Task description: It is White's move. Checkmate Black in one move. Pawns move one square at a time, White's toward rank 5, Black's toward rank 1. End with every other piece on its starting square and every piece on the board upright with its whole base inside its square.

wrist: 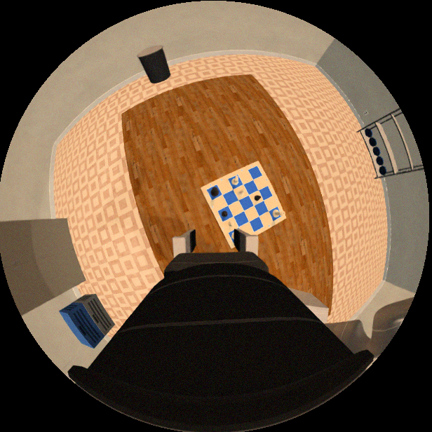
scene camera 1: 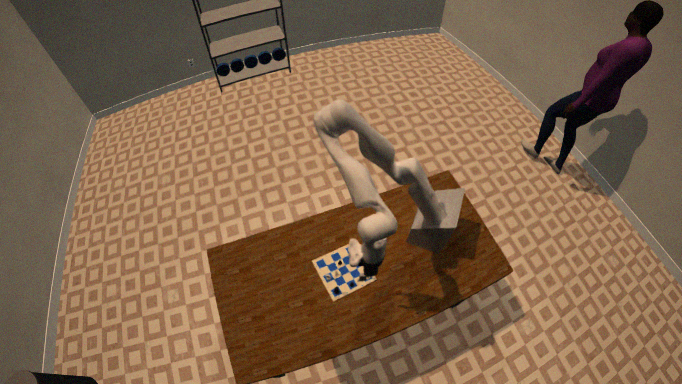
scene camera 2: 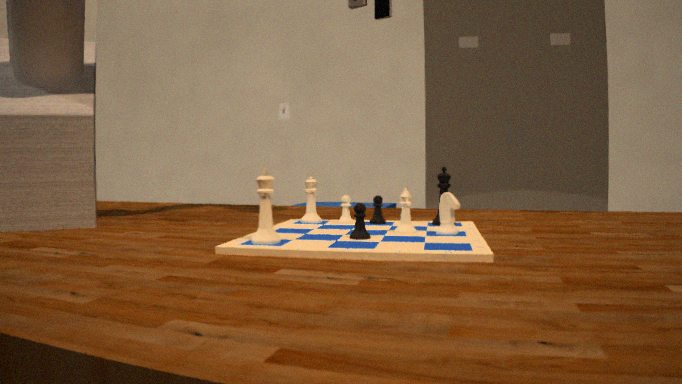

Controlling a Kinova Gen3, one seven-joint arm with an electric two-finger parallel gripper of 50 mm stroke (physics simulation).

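Pixels of known places: gripper, fingertip midpoint: (scene camera 1: 361, 272) (scene camera 2: 370, 12); arm's base at its link origin: (scene camera 1: 436, 216) (scene camera 2: 49, 71).
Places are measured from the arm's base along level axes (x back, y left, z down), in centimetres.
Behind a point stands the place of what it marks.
The chessboard (scene camera 1: 344, 289) @(y 8.0, x -46.7, z 19.6 cm) (scene camera 2: 400, 254) @(y -11.1, x -48.4, z 19.7 cm) (wrist: 226, 185) bears upright pieces. In scene camera 2, the white king (scene camera 2: 265, 215) @(y -9.5, x -36.7, z 17.2 cm) (wrist: 276, 213) stands front left, the white queen (scene camera 2: 311, 202) @(y 6.2, x -35.3, z 17.3 cm) back left, beside a white pawn (scene camera 2: 345, 210) @(y 6.2, x -39.3, z 18.1 cm) (wrist: 230, 224). One black pawn (scene camera 2: 360, 222) @(y -4.9, x -43.8, z 18.1 cm) (wrist: 257, 198) is near the front, another black pawn (scene camera 2: 378, 211) @(y 6.9, x -43.0, z 18.2 cm) (wrist: 224, 214) at the back. The white bishop (scene camera 2: 405, 215) @(y -0.5, x -47.1, z 17.9 cm) (wrist: 241, 192) is right of centre. The white knight (scene camera 2: 448, 217) @(y -0.3, x -51.2, z 18.0 cm) (wrist: 235, 180) partly covers the black king (scene camera 2: 443, 185) @(y 6.9, x -50.2, z 15.3 cm) (wrist: 214, 191). My gripper (scene camera 2: 370, 5) @(y 11.5, x -41.2, z -6.0 cm) (wrist: 214, 237) is open, empty, high above the board's queen side; one finger partly hides the queen's corner in the wrist view.
The board lies on a wooden table (scene camera 1: 270, 305) @(y 3.2, x -80.2, z 20.2 cm) (scene camera 2: 300, 310) @(y -25.0, x -45.7, z 20.2 cm) (wrist: 175, 145). The arm's pedestal (scene camera 1: 447, 206) @(y -1.3, x 6.3, z -2.5 cm) (scene camera 2: 45, 170) @(y -6.0, x -6.4, z 13.2 cm) stands on the table. A shelf rack (scene camera 1: 247, 41), a person (scene camera 1: 617, 70), a black bin (wrist: 156, 67) and a blue crate (wrist: 82, 327) are away from the table.
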